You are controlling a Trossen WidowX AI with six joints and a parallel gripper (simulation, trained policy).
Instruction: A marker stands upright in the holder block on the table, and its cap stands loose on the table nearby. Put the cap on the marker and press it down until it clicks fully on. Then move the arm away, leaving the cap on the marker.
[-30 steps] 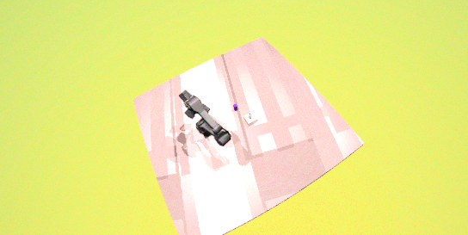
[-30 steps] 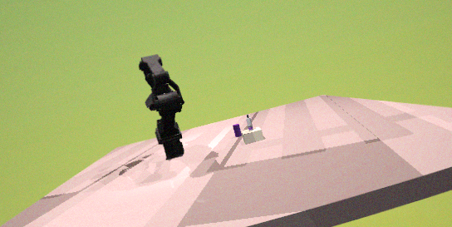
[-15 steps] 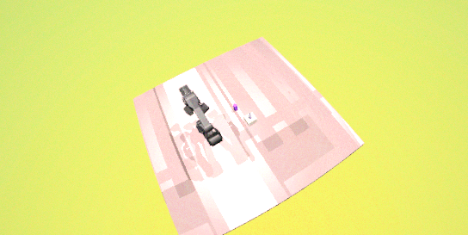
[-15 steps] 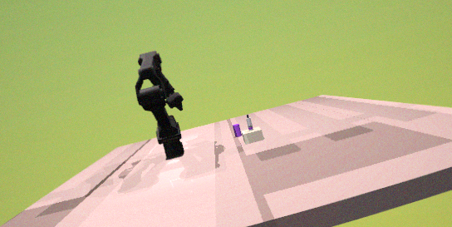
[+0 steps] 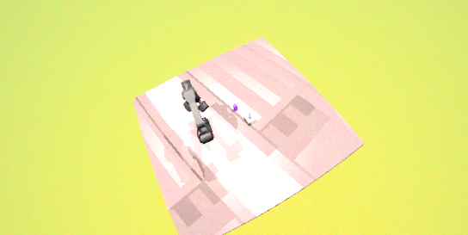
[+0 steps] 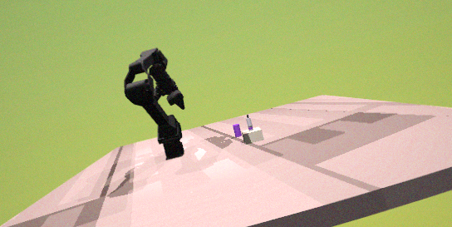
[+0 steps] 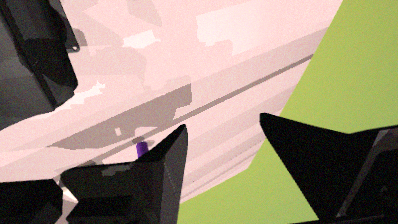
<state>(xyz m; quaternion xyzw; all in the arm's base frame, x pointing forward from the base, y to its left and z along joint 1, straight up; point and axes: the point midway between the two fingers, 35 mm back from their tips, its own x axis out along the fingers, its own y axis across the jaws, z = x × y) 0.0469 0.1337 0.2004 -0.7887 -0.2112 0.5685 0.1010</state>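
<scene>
My gripper tip is now 200 mm short of the purple cap, 150 mm above it and 80 mm to the left of it. The rest, counted from my gripper tip: holder block (240 mm ahead, 220 mm to the right, 150 mm below).
</scene>
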